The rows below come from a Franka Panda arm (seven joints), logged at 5 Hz.
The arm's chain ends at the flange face. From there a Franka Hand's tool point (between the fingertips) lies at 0.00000 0.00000 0.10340 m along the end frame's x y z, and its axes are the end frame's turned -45 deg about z.
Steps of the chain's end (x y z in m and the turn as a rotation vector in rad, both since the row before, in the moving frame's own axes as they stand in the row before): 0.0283 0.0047 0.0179 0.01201 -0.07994 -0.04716; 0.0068 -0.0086 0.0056 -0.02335 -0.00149 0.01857; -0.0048 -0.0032 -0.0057 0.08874 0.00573 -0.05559; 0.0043 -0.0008 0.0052 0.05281 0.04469 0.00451; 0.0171 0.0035 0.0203 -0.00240 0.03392 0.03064; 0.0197 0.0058 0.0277 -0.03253 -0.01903 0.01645; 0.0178 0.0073 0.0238 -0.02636 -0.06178 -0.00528; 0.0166 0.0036 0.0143 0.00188 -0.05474 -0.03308; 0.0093 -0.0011 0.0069 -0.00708 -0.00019 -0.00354; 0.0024 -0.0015 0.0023 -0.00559 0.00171 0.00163; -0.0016 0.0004 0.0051 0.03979 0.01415 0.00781
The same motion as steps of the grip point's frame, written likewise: 0.0116 0.0167 0.0176 0.06502 -0.04803 -0.04716; 0.0091 0.0003 0.0056 -0.01546 -0.01756 0.01857; 0.0056 -0.0119 -0.0061 0.05870 0.06680 -0.05559; 0.0107 0.0019 0.0050 0.00574 0.06894 0.00451; 0.0119 0.0173 0.0202 -0.02568 0.02229 0.03064; 0.0061 0.0190 0.0276 -0.00955 -0.03646 0.01645; 0.0010 0.0152 0.0236 0.02505 -0.06232 -0.00528; 0.0053 0.0102 0.0141 0.04004 -0.03738 -0.03308; 0.0068 0.0063 0.0069 -0.00487 -0.00514 -0.00354; 0.0025 0.0012 0.0023 -0.00516 -0.00274 0.00163; 0.0025 -0.0027 0.0050 0.01813 0.03814 0.00781
